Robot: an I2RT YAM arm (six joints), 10 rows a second.
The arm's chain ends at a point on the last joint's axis. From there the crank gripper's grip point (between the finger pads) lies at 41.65 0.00 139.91 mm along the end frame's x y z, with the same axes.
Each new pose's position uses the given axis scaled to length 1; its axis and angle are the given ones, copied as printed.
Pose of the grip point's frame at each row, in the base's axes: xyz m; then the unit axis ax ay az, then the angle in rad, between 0 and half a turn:
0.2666 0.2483 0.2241 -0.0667 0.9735 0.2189 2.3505
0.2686 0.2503 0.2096 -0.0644 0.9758 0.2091 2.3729
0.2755 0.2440 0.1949 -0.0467 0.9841 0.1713 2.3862
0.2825 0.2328 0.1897 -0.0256 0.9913 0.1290 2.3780
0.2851 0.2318 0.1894 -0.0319 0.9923 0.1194 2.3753
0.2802 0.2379 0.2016 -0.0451 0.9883 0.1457 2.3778
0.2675 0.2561 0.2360 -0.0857 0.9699 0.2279 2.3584
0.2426 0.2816 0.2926 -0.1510 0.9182 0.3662 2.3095
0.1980 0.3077 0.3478 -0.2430 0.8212 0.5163 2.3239
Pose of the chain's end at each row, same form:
0.2022 0.1890 0.3409 -0.0667 0.9735 0.2189 2.3505
0.2066 0.1934 0.3289 -0.0644 0.9758 0.2091 2.3729
0.2132 0.1972 0.3183 -0.0467 0.9841 0.1713 2.3862
0.2174 0.1976 0.3155 -0.0256 0.9913 0.1290 2.3780
0.2197 0.1990 0.3157 -0.0319 0.9923 0.1194 2.3753
0.2161 0.1978 0.3265 -0.0451 0.9883 0.1457 2.3778
0.2054 0.1940 0.3526 -0.0857 0.9699 0.2279 2.3584
0.1870 0.1856 0.3875 -0.1510 0.9182 0.3662 2.3095
0.1681 0.1813 0.4144 -0.2430 0.8212 0.5163 2.3239

